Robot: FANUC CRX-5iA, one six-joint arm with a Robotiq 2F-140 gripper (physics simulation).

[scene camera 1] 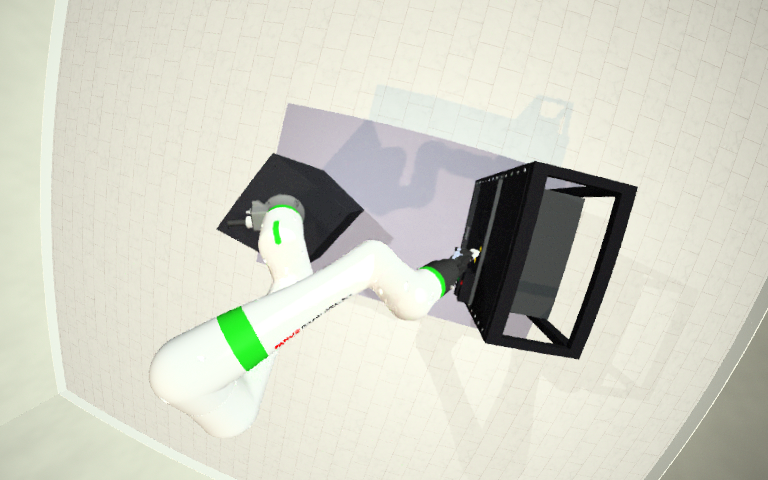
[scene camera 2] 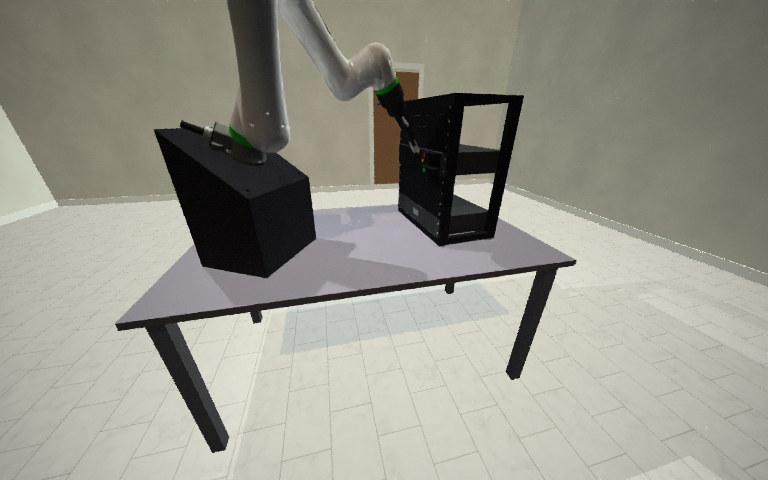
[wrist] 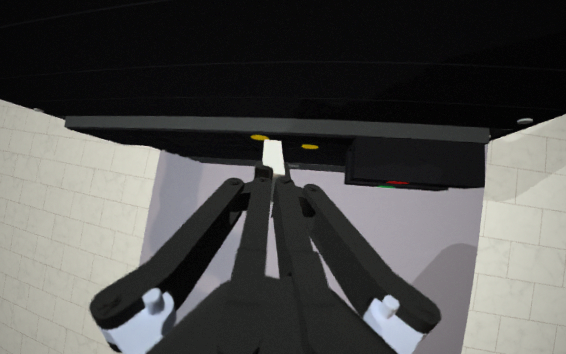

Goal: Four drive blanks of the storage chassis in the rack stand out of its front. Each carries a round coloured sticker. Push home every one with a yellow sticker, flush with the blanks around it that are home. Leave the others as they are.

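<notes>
The storage chassis shows its grey top edge in the wrist view. Under it, a left yellow sticker and a right yellow sticker sit on the dark front; their blanks look about level with the face around them. To the right, a dark block of blanks stands clearly out, with a red sticker and a green sticker at its front. My gripper is shut and empty. Its pale tip is at the front, beside the left yellow sticker; contact cannot be told.
The black rack stands on the table. A grey unit sits low in it. The arm rises from a black pedestal at the table's other end. The standing-out block is right of my fingers in the wrist view.
</notes>
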